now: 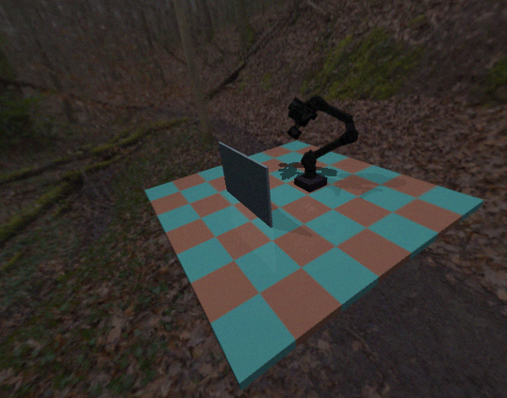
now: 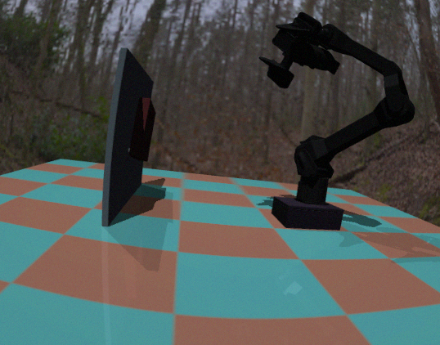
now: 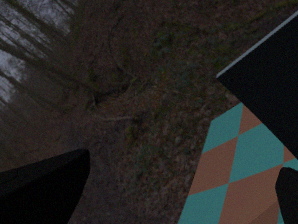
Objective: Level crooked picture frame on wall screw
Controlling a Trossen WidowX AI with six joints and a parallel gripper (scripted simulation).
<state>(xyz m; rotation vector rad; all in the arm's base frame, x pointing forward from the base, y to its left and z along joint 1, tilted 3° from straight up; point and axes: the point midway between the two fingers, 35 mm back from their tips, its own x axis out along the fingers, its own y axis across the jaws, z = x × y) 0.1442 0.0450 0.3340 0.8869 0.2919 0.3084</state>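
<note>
Now: gripper tip 220 mm short of the dark red picture frame, 160 mm to the left of it and 220 mm above it. Also, from my gripper tip: grey wall panel 240 mm ahead, 150 mm to the right, 230 mm below.
</note>
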